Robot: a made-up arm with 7 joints. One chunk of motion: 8 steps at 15 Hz.
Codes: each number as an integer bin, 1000 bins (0 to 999) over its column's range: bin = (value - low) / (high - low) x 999, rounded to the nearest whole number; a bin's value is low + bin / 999 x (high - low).
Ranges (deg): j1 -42..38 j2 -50..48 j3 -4..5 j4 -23..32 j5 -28..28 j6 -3..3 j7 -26..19
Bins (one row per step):
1: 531 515 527 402 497 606 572
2: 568 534 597 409 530 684 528
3: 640 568 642 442 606 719 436
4: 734 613 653 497 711 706 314
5: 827 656 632 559 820 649 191
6: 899 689 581 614 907 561 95
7: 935 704 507 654 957 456 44
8: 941 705 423 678 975 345 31
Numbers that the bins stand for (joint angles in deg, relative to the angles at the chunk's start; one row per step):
1: 0.52 0.52 0.75 -0.87 -0.14 0.64 -0.23
2: 3.49 2.38 1.38 -0.48 1.71 1.11 -2.22
3: 9.25 5.72 1.78 1.33 5.97 1.32 -6.36
4: 16.78 10.13 1.88 4.36 11.86 1.24 -11.86
5: 24.23 14.35 1.69 7.78 17.97 0.90 -17.40
6: 29.99 17.59 1.23 10.80 22.84 0.37 -21.72
7: 32.87 19.06 0.57 13.01 25.65 -0.26 -24.02
8: 33.36 19.16 -0.19 14.33 26.65 -0.93 -24.60

